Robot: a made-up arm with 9 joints.
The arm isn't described. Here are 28 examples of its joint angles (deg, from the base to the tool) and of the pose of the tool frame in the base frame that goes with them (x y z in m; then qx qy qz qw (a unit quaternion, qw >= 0)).
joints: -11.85 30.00 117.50 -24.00 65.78 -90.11 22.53 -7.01 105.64
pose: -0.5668 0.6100 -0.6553 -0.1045 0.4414 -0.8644 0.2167
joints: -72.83 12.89 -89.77 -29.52 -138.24 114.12 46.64 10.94 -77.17
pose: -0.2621 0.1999 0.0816 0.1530 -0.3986 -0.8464 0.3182
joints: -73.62 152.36 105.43 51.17 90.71 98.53 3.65 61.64 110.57
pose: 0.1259 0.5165 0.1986 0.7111 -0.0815 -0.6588 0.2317
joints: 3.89 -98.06 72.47 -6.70 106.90 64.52 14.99 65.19 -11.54
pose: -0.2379 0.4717 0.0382 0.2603 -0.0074 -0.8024 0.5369
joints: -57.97 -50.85 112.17 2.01 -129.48 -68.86 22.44 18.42 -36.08
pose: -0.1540 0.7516 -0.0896 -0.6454 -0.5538 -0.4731 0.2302
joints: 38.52 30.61 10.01 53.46 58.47 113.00 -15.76 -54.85 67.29
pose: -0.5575 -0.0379 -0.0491 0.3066 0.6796 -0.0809 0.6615
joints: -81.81 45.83 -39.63 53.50 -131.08 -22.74 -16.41 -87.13 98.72
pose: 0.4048 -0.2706 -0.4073 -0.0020 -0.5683 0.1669 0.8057
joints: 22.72 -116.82 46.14 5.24 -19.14 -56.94 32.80 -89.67 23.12
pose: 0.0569 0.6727 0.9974 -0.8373 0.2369 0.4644 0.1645
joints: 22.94 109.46 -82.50 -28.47 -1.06 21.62 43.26 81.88 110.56
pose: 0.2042 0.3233 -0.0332 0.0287 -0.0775 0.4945 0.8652
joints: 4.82 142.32 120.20 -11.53 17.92 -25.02 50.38 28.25 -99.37
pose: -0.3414 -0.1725 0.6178 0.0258 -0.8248 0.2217 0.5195
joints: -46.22 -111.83 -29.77 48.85 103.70 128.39 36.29 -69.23 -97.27
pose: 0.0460 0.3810 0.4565 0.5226 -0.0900 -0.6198 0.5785
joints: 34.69 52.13 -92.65 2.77 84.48 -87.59 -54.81 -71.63 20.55
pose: 0.1789 0.4271 0.5076 -0.7480 0.1433 0.5683 0.3114
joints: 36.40 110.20 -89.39 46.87 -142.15 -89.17 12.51 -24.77 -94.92
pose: -0.0314 0.3427 0.3632 -0.2967 0.4342 0.0734 0.8474
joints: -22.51 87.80 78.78 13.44 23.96 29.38 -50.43 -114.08 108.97
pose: -0.4381 -0.1628 0.7210 0.2425 0.8872 -0.2941 0.2599
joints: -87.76 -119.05 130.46 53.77 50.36 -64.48 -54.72 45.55 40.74
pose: 0.4121 0.8319 0.4279 -0.9867 -0.0428 0.0381 0.1521
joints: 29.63 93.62 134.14 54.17 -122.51 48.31 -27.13 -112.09 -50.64
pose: -0.0841 -0.2714 -0.1671 0.5601 -0.5086 0.5421 0.3657
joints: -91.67 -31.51 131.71 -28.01 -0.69 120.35 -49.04 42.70 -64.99
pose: 0.1497 0.4978 0.0503 0.4704 -0.7614 0.0428 0.4441
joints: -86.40 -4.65 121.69 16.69 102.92 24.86 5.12 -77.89 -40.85
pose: -0.3070 0.3822 -0.0888 -0.0023 0.1781 -0.1548 0.9718
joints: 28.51 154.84 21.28 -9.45 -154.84 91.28 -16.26 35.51 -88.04
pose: 0.3382 0.1806 0.3843 -0.6556 -0.7004 0.2277 0.1663
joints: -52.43 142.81 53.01 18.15 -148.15 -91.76 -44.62 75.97 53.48
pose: -0.1625 -0.0537 0.8117 -0.1969 -0.6696 0.5221 0.4901
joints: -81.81 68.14 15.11 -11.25 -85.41 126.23 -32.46 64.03 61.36
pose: -0.1289 -0.1387 0.2914 -0.0847 -0.8068 0.2899 0.5078
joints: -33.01 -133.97 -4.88 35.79 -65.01 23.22 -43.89 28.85 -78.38
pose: 0.3973 0.1696 0.2431 0.4356 0.2547 -0.7127 0.4873
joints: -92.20 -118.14 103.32 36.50 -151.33 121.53 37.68 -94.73 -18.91
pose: 0.4077 -0.1461 0.6448 -0.0026 0.6429 0.2628 0.7195
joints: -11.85 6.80 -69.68 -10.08 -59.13 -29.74 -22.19 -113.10 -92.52
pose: 0.1482 0.4386 0.4535 0.5562 0.1768 -0.5471 0.6001
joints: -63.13 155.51 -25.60 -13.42 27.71 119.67 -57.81 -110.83 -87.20
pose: -0.0891 0.3392 0.3958 0.5253 -0.5663 -0.3455 0.5329
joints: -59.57 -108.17 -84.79 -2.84 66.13 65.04 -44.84 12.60 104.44
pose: 0.6445 0.2236 0.0533 -0.0784 -0.4720 0.4506 0.7537
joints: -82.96 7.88 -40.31 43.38 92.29 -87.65 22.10 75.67 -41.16
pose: 0.0261 -0.2732 0.1803 -0.7240 0.5057 -0.2821 0.3748
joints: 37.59 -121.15 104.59 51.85 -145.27 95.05 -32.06 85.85 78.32
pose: -0.4312 0.0165 0.6271 -0.4976 -0.1147 -0.1439 0.8477
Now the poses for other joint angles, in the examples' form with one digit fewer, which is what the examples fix.
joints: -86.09 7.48 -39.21 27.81 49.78 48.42 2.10 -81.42 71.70
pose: -0.391 0.437 -0.344 0.735 0.051 0.136 0.662
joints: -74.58 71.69 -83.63 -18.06 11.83 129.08 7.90 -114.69 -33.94
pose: -0.436 0.216 -0.028 0.951 0.046 0.238 0.194
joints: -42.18 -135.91 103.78 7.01 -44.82 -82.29 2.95 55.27 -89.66
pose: -0.089 0.659 0.676 -0.110 -0.941 0.018 0.321
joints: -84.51 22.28 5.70 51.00 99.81 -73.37 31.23 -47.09 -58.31
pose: 0.040 -0.333 -0.388 -0.143 -0.924 0.052 0.352
